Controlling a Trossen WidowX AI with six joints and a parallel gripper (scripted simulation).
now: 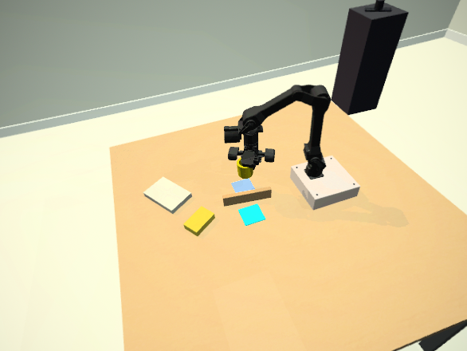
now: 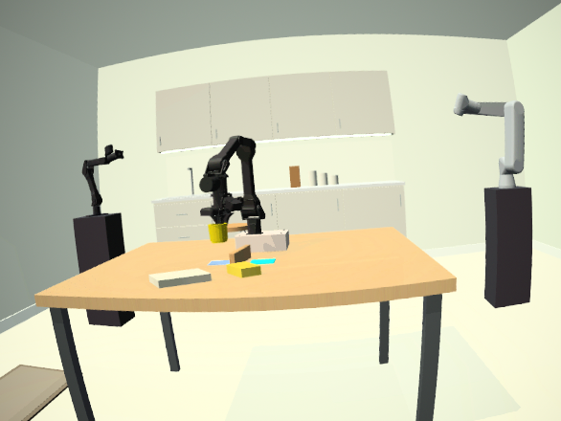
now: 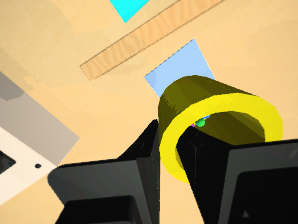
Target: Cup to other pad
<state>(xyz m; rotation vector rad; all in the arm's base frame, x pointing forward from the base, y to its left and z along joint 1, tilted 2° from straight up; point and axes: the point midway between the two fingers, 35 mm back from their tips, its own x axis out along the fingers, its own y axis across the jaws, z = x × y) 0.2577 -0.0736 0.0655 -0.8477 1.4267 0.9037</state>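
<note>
Right now my gripper tip is 5 cm short of the bright cyan pad, 15 cm to the right of it and 12 cm above it. Also, from my gripper tip: yellow cup: 2 cm ahead, 1 cm to the right; then pale blue pad: 4 cm ahead, 1 cm to the right, 12 cm below; then low wooden bar: 5 cm ahead, 7 cm to the left, 9 cm below.
</note>
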